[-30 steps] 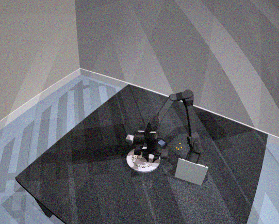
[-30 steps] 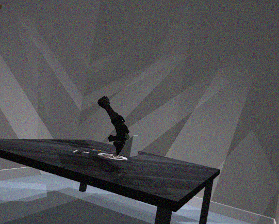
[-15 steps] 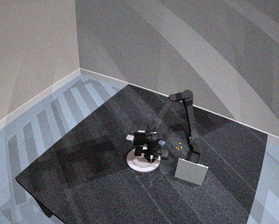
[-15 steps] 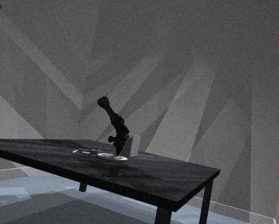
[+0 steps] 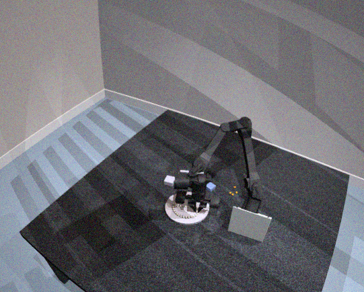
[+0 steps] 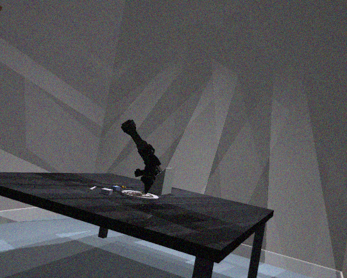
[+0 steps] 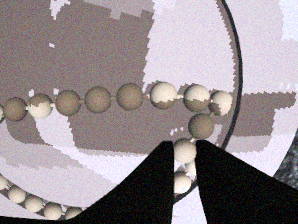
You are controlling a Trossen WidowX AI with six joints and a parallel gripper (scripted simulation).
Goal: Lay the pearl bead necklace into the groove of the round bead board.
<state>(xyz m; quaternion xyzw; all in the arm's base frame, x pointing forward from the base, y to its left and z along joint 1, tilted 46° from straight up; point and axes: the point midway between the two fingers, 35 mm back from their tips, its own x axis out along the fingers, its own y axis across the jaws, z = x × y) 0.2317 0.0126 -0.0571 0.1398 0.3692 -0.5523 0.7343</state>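
Now: the round white bead board 50 mm ahead of my gripper tip and 10 mm below it. The rest, counted from my gripper tip: small white block (220 mm ahead, 100 mm to the right); small blue cube (30 mm ahead, 180 mm to the right, 10 mm below); thin white stick (170 mm ahead, 230 mm to the right, 10 mm below).
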